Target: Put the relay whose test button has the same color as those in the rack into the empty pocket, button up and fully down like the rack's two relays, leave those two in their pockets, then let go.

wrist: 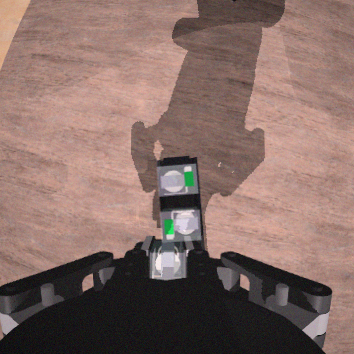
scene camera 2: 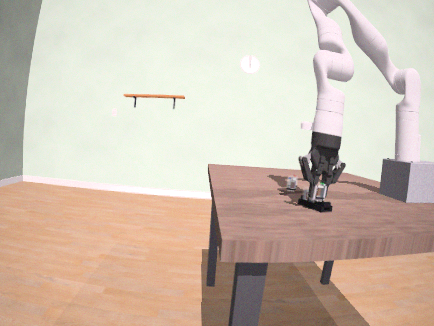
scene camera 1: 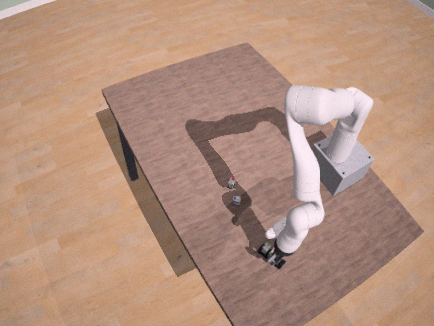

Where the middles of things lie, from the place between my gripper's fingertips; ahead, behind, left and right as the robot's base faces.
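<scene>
Black rack (wrist: 193,199): hand 2 cm left of it, 1 cm above it.
</scene>
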